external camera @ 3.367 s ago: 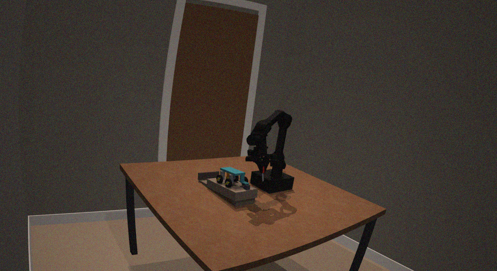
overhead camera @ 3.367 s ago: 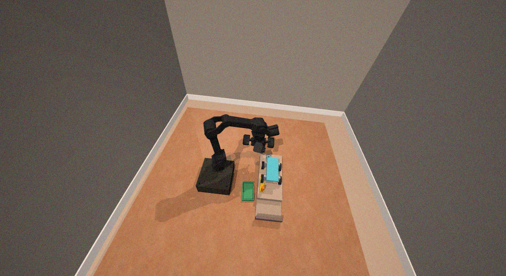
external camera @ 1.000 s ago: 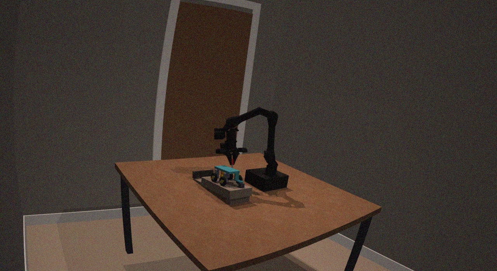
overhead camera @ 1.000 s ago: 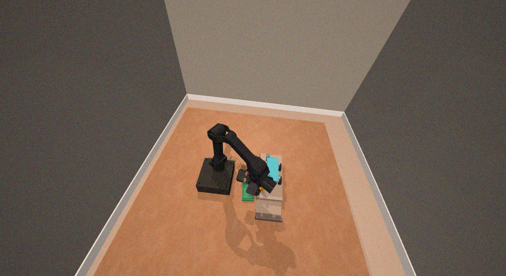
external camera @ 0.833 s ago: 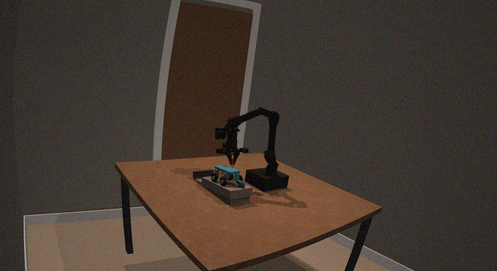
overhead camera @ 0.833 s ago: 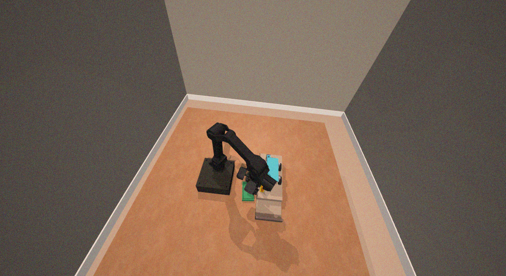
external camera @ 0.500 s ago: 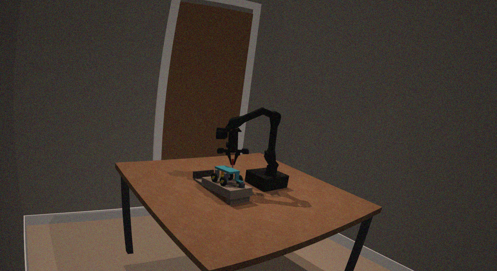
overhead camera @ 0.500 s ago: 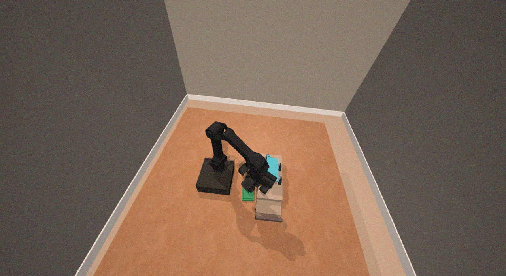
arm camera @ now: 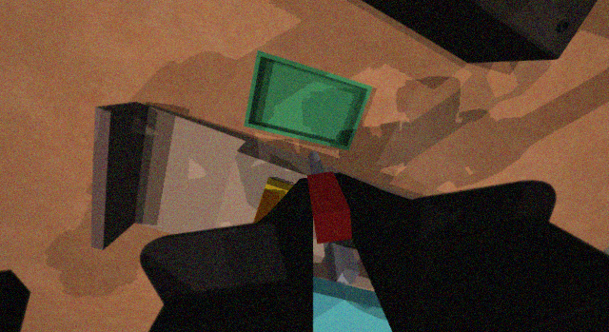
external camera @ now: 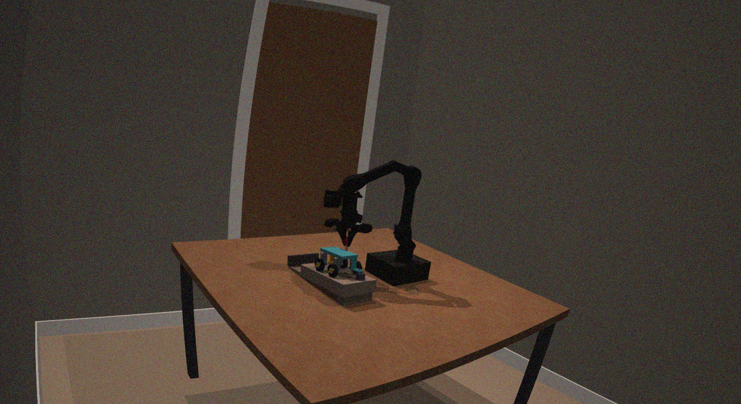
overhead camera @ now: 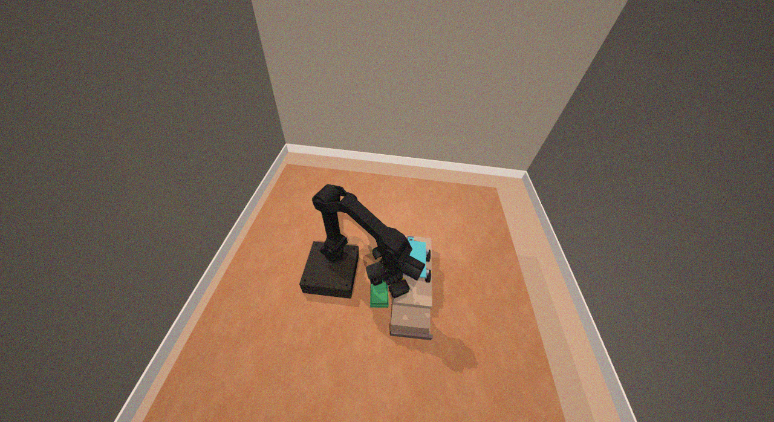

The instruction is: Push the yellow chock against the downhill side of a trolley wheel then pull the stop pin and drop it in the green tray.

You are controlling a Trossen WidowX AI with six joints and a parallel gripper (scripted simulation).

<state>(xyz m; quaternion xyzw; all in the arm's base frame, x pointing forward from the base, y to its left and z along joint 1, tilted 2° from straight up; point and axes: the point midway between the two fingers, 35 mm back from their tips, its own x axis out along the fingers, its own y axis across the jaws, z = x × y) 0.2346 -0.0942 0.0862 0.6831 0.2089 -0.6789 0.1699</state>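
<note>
Right now my gripper tip is 14 cm above the green tray and 3 cm past it. Also, from my gripper tip: red-headed stop pin (right at my gripper tip); trolley (10 cm to the left, 10 cm ahead, 2 cm below); yellow chock (5 cm below, 5 cm ahead, 1 cm to the left).
</note>
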